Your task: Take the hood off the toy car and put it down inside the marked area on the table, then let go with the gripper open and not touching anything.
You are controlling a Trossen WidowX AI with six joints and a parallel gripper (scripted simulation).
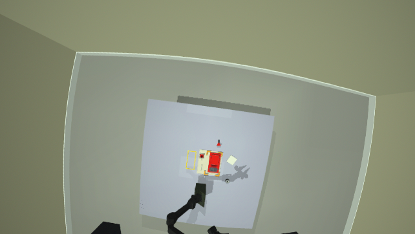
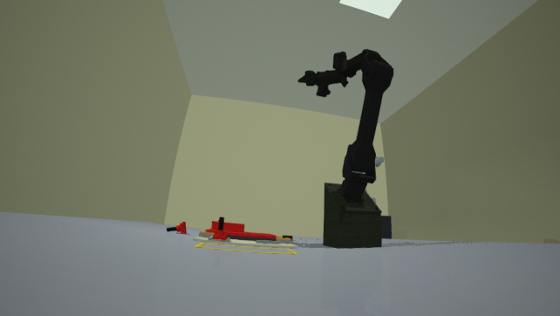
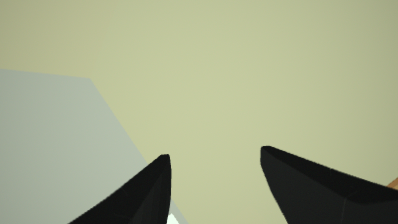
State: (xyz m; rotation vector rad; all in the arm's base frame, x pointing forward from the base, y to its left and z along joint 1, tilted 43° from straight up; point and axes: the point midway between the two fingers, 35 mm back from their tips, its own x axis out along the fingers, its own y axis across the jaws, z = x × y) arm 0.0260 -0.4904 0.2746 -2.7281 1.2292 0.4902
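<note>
Right now the red hood is 65 cm below my gripper tip, 24 cm ahead of it and 6 cm to the left of it. Round my gripper tip: white square piece (68 cm below, 22 cm ahead, 11 cm to the right); then ring (68 cm below, 8 cm to the right).
</note>
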